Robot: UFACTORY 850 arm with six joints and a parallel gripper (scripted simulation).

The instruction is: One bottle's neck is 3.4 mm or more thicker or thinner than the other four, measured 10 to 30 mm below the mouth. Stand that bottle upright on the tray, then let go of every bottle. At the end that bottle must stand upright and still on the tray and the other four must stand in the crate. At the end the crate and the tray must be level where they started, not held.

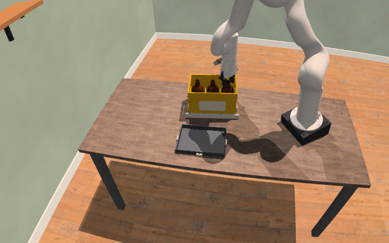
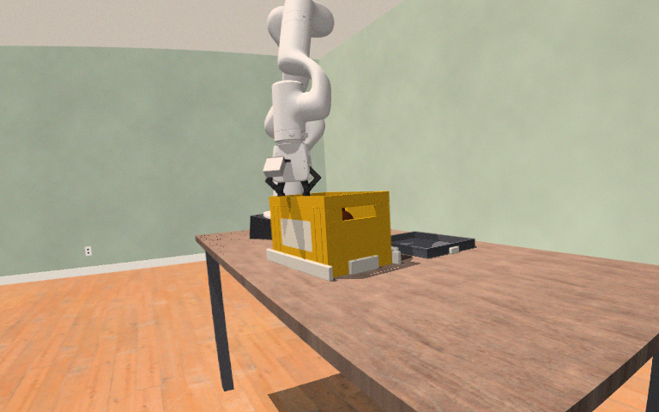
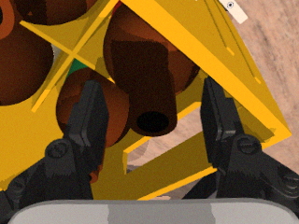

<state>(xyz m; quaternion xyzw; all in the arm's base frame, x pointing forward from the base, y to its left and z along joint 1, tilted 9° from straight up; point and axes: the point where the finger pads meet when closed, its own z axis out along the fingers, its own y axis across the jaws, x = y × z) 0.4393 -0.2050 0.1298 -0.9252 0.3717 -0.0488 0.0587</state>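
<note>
The yellow crate lies 9 cm ahead of my hand, 8 cm below it and 4 cm to the left of it. Also, from my hand: dark tray (33 cm to the left, 15 cm below, 13 cm ahead).
</note>
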